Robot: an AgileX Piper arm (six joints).
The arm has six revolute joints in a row. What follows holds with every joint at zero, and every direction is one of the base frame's. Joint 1 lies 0.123 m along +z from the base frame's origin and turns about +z. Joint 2 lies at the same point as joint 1 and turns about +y. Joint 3 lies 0.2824 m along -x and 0.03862 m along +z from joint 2 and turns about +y. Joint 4 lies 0.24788 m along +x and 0.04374 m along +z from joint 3 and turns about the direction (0.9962, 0, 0.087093). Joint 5 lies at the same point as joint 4 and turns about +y. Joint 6 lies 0.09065 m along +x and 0.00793 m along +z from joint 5 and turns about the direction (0.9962, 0, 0.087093). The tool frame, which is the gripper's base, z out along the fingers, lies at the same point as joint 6; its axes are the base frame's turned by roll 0, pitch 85.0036 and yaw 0 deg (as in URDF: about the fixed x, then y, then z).
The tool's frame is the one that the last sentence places.
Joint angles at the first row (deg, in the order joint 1, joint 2, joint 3, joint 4, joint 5, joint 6):
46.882, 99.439, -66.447, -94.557, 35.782, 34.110
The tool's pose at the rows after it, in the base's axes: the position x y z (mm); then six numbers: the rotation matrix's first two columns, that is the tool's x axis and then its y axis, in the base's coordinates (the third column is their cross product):
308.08, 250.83, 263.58, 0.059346, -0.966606, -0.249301, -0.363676, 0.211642, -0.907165
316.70, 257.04, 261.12, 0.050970, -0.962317, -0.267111, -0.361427, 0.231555, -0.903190
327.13, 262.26, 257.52, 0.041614, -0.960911, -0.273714, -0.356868, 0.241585, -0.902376
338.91, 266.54, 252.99, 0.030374, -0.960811, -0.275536, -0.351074, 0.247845, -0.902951
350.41, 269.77, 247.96, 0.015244, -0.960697, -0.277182, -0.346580, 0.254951, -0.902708
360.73, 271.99, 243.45, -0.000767, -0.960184, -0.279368, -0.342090, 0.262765, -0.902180
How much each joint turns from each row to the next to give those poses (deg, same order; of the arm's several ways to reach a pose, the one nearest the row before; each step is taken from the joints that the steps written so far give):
-0.120, 2.077, -2.253, -0.044, -0.322, 1.695
-0.309, 2.156, -2.404, -0.046, -0.116, 0.943
-0.552, 2.404, -2.581, -0.112, -0.029, 0.357
-0.734, 2.575, -2.732, -0.109, 0.011, 0.079
-0.745, 2.488, -2.648, 0.229, 0.120, -0.136
-0.685, 2.189, -2.410, 0.395, 0.194, -0.238

